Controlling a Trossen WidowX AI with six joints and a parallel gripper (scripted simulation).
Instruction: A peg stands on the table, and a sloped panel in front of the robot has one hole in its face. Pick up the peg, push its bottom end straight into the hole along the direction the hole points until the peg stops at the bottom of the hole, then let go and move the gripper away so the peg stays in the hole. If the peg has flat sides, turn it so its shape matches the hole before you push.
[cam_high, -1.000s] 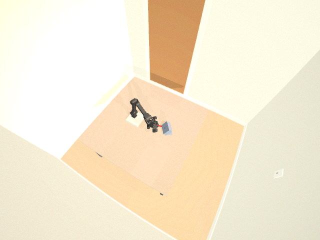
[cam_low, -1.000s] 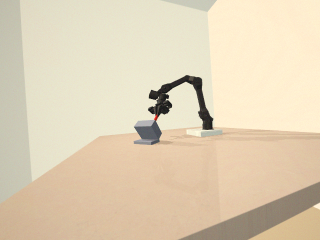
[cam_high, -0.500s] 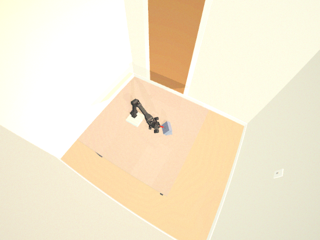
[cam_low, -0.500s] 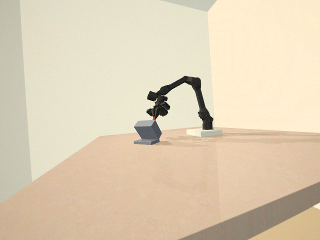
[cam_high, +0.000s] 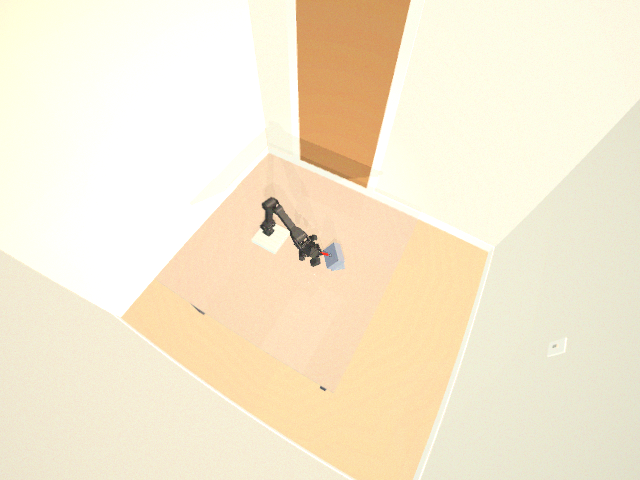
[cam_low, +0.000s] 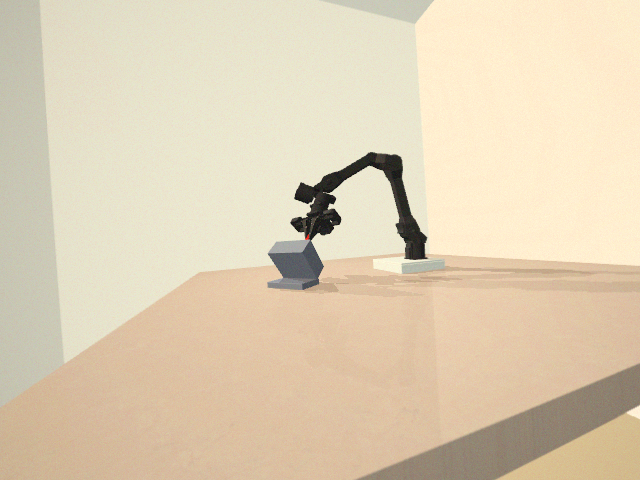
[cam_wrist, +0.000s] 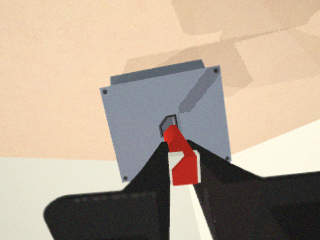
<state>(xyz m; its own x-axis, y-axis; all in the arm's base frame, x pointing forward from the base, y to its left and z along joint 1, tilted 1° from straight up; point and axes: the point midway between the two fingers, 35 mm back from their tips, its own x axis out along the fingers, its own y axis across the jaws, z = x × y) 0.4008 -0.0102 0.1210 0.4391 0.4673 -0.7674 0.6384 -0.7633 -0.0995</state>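
Right now the sloped panel is 6 cm below my gripper tip, 5 cm to the left of it and 5 cm ahead of it. From my gripper tip the other things lie so: red peg (1 cm to the right, 1 cm behind, 1 cm above); flat foot (13 cm below, 7 cm to the left, 7 cm ahead).
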